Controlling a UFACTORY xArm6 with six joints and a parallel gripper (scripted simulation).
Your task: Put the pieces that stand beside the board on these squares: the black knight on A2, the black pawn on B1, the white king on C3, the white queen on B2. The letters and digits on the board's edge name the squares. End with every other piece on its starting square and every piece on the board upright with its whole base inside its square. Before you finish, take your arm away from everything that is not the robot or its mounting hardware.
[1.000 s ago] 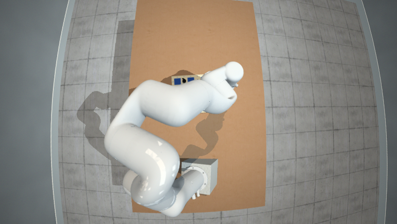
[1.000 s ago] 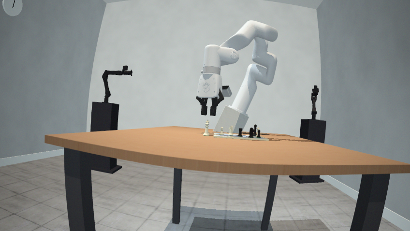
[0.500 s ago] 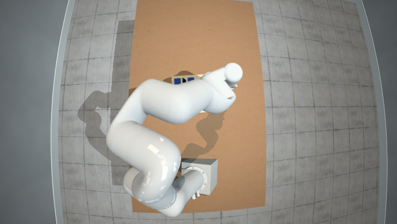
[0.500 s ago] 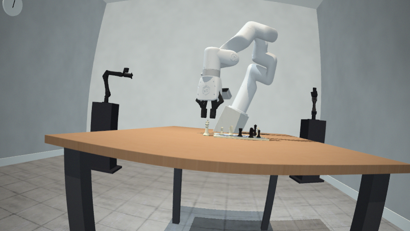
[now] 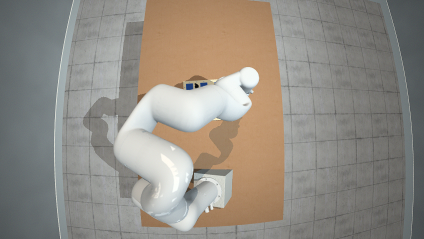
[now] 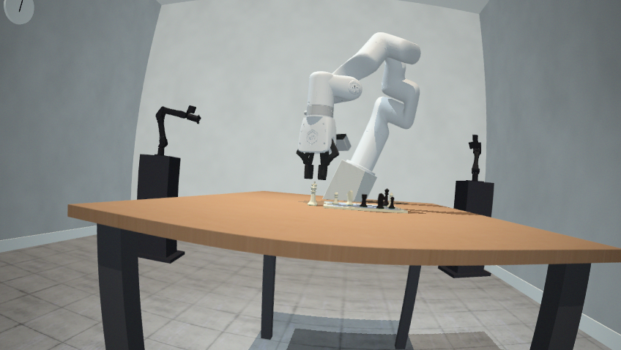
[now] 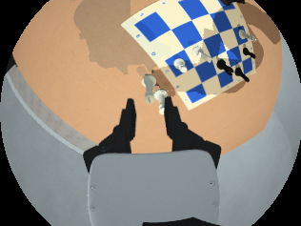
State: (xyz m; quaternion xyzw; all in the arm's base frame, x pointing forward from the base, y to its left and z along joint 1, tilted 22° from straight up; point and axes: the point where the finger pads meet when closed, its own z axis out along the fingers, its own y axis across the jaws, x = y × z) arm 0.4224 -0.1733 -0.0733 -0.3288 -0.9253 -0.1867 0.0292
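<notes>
The white piece is 6 cm below my hand. Round my hand: black chess piece 22 cm to the left, 6 cm below, 6 cm behind; pale piece 10 cm to the left, 7 cm below; chessboard 14 cm to the left, 9 cm below, 1 cm ahead.
</notes>
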